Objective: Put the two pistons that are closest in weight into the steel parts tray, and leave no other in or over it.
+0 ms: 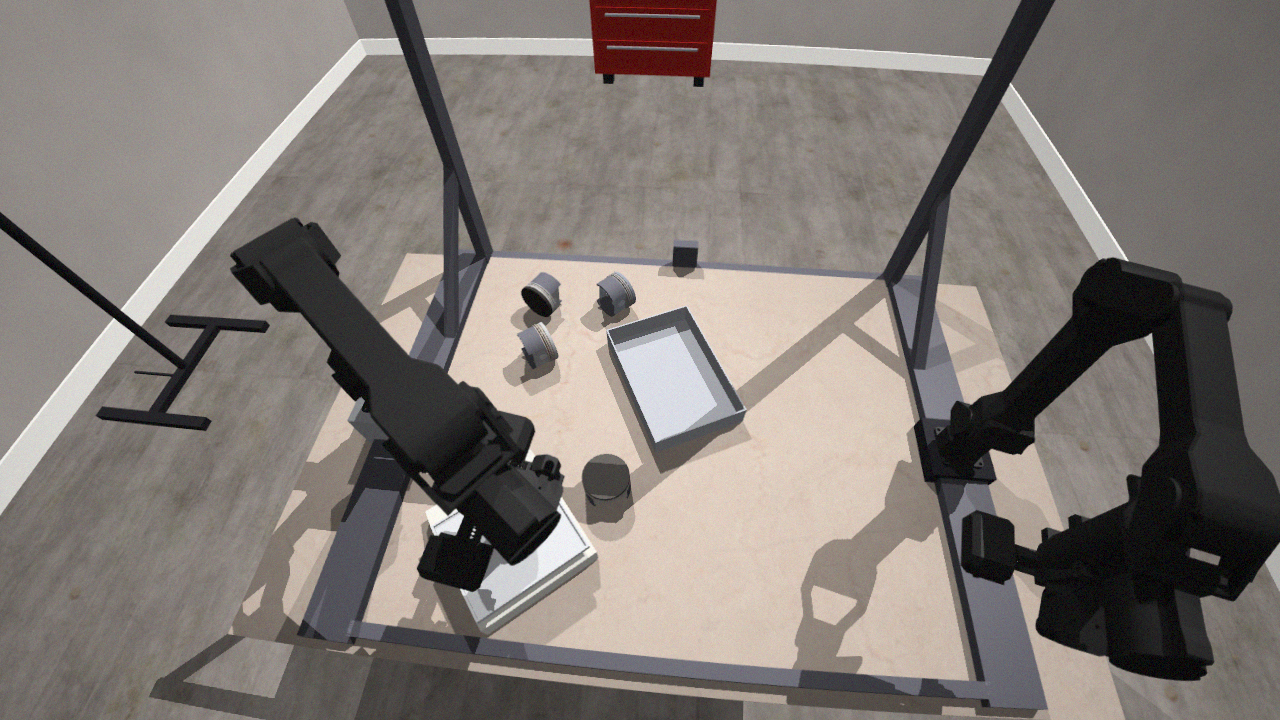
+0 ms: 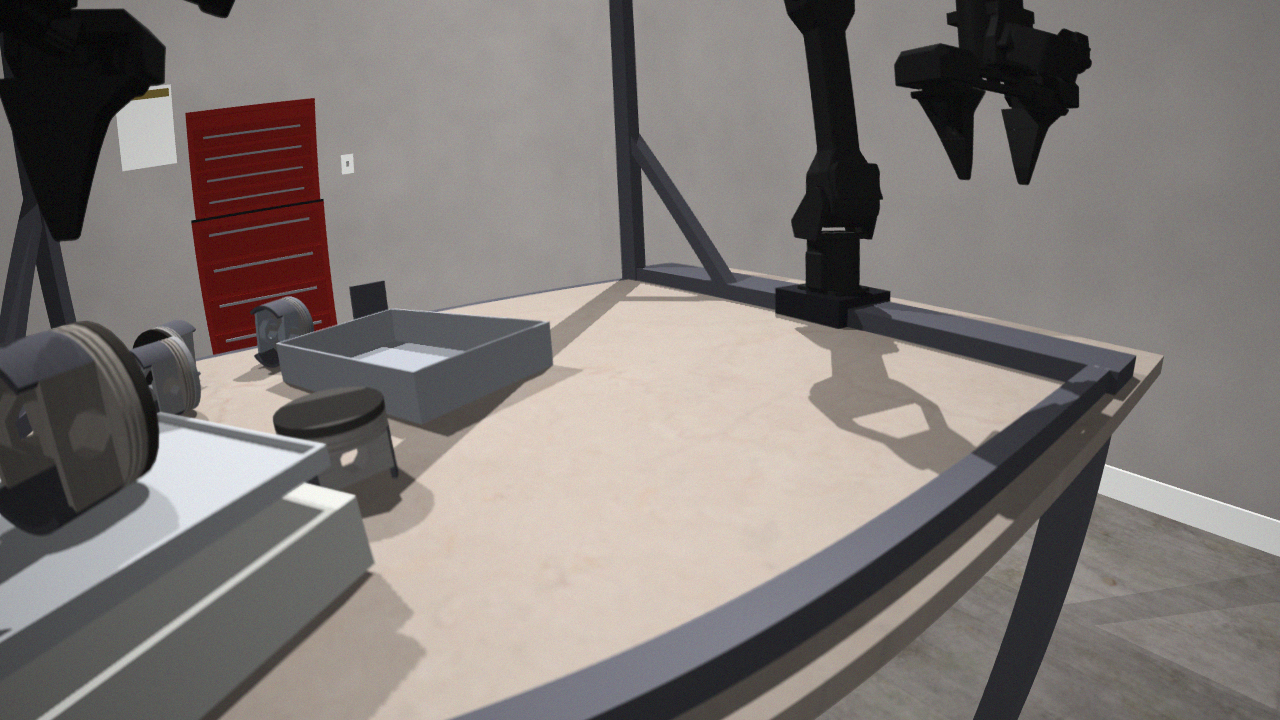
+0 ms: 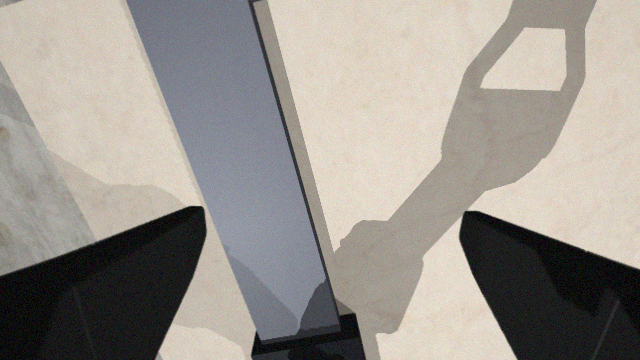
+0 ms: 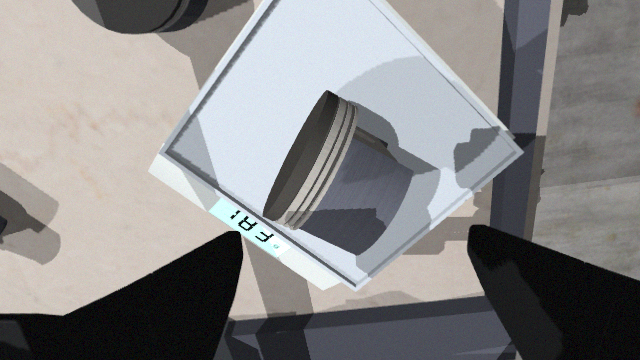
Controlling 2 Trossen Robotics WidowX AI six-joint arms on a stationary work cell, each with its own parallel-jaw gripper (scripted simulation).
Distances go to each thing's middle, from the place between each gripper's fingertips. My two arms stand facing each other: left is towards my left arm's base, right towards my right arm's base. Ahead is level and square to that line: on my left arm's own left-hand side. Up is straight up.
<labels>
Now: the scale pan (image 2: 209, 478) 150 mm below my right hand and 10 mm to the right of it. The rest, counted from my right hand: scale (image 2: 189, 638) 160 mm below, 20 mm to the right, 10 mm behind; steel parts tray (image 2: 507, 350) 310 mm behind, 200 mm to the left, 190 mm below.
The steel parts tray lies 35 cm behind my left hand, 40 cm to the right of it and 19 cm below it. From my left hand the other things lie so: scale pan: 4 cm behind, 61 cm to the right, 15 cm below; scale: 5 cm behind, 62 cm to the right, 16 cm below.
</labels>
